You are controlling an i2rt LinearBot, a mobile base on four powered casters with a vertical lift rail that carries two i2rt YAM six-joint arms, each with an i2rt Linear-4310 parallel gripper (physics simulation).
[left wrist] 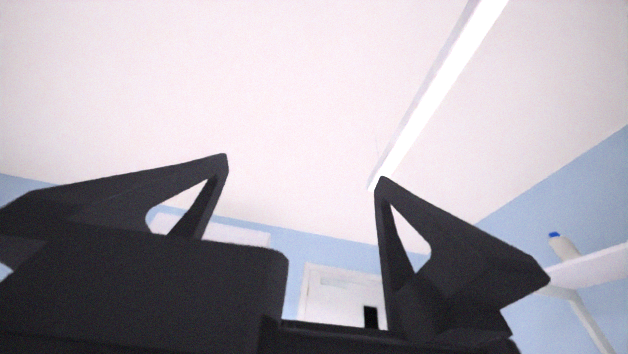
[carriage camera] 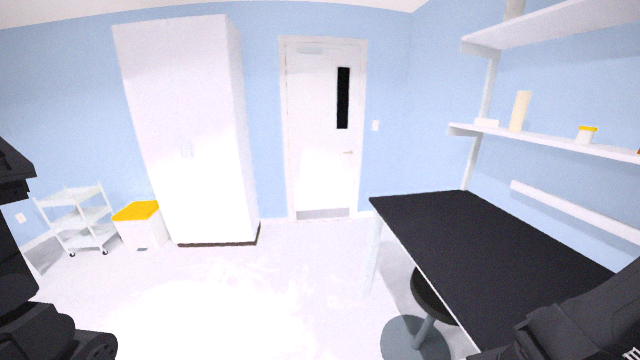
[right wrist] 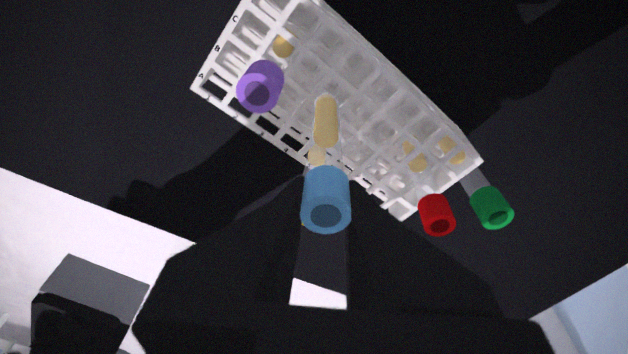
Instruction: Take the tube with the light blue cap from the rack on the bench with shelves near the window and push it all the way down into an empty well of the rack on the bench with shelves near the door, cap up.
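Frame: origin at the left arm's base, x back, y left, z down, level; metres.
Where they show: left gripper, between the fingertips: (left wrist: 303,172); right gripper, between the fingertips: (right wrist: 325,190); right arm's base, origin of its link: (right wrist: 73,342).
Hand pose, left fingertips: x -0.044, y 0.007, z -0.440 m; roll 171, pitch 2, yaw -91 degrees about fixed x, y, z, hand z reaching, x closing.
After its pixels a point has its place.
My right gripper (right wrist: 325,190) @[z -0.029, x 0.087, y -1.027 m] is shut on the tube with the light blue cap (right wrist: 326,187) @[z -0.044, x 0.080, y -1.039 m], cap towards the camera, its yellowish lower part (right wrist: 326,121) @[z 0.013, x 0.081, y -1.037 m] pointing away. In the right wrist view the tube overlaps the white rack (right wrist: 198,86) @[z 0.061, x 0.011, y -0.991 m], apparently held above it; its height over the wells is hard to tell. A purple-capped tube (right wrist: 264,80) @[z -0.001, x 0.044, y -1.043 m] stands near the rack's lettered end; a red-capped tube (right wrist: 436,212) @[z 0.002, x 0.165, y -1.030 m] and a green-capped tube (right wrist: 490,206) @[z 0.002, x 0.187, y -1.051 m] show at the other end. The fingers hide part of the near edge. My left gripper (left wrist: 303,172) @[z -0.440, x -0.044, y 0.007 m] is open and empty, facing the ceiling.
The black bench (carriage camera: 475,240) @[z 0.118, x -0.466, y -1.048 m] runs along the right wall below a shelf (carriage camera: 545,140) @[z -0.335, x -0.436, y -1.180 m] with containers. A stool (carriage camera: 425,300) @[z 0.373, x -0.389, y -0.826 m] stands at its front edge. The door (carriage camera: 320,125) @[z -0.188, x -2.009, y -0.452 m], a tall cabinet (carriage camera: 200,125) @[z -0.278, x -1.495, y 0.578 m], a yellow-lidded bin (carriage camera: 142,227) @[z 0.730, x -1.455, y 1.510 m] and a white cart (carriage camera: 75,194) @[z 0.370, x -1.544, y 2.381 m] stand farther off.
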